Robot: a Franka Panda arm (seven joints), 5 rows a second.
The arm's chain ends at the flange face. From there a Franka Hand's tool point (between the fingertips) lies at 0.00 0.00 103.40 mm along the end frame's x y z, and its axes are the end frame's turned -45 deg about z.
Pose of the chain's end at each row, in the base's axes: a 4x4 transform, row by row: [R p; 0 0 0 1], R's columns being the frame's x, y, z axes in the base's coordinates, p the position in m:
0.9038, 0.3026, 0.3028, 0.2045; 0.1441, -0.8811, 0.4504, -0.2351; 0.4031, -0.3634, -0.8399, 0.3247; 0, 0, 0, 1
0.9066, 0.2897, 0.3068, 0.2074; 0.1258, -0.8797, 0.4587, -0.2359; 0.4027, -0.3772, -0.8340, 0.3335; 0, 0, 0, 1
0.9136, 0.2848, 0.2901, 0.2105; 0.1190, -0.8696, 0.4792, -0.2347; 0.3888, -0.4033, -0.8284, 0.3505; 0, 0, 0, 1
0.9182, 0.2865, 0.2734, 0.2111; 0.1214, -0.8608, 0.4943, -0.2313; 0.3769, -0.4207, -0.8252, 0.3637; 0, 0, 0, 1
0.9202, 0.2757, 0.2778, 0.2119; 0.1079, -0.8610, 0.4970, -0.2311; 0.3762, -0.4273, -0.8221, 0.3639; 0, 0, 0, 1
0.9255, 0.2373, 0.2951, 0.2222; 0.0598, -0.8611, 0.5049, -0.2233; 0.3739, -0.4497, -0.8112, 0.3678; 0, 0, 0, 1
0.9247, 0.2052, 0.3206, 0.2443; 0.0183, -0.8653, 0.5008, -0.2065; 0.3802, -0.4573, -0.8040, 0.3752; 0, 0, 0, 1
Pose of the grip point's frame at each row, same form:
0.4251, 0.8531, 0.3028, 0.2358; 0.7249, -0.5211, 0.4504, -0.1885; 0.5420, 0.0281, -0.8399, 0.2379; 0, 0, 0, 1
0.4362, 0.8459, 0.3068, 0.2391; 0.7110, -0.5331, 0.4587, -0.1885; 0.5515, 0.0180, -0.8340, 0.2473; 0, 0, 0, 1
0.4446, 0.8474, 0.2901, 0.2405; 0.6990, -0.5308, 0.4792, -0.1852; 0.5601, -0.0103, -0.8284, 0.2648; 0, 0, 0, 1
0.4467, 0.8519, 0.2734, 0.2394; 0.6945, -0.5228, 0.4943, -0.1802; 0.5640, -0.0310, -0.8252, 0.2784; 0, 0, 0, 1
0.4557, 0.8456, 0.2778, 0.2406; 0.6851, -0.5325, 0.4970, -0.1797; 0.5682, -0.0361, -0.8221, 0.2789; 0, 0, 0, 1
0.4866, 0.8222, 0.2951, 0.2527; 0.6512, -0.5666, 0.5049, -0.1711; 0.5824, -0.0536, -0.8112, 0.2839; 0, 0, 0, 1
0.5088, 0.7990, 0.3206, 0.2775; 0.6248, -0.5989, 0.5008, -0.1547; 0.5922, -0.0545, -0.8040, 0.2921; 0, 0, 0, 1

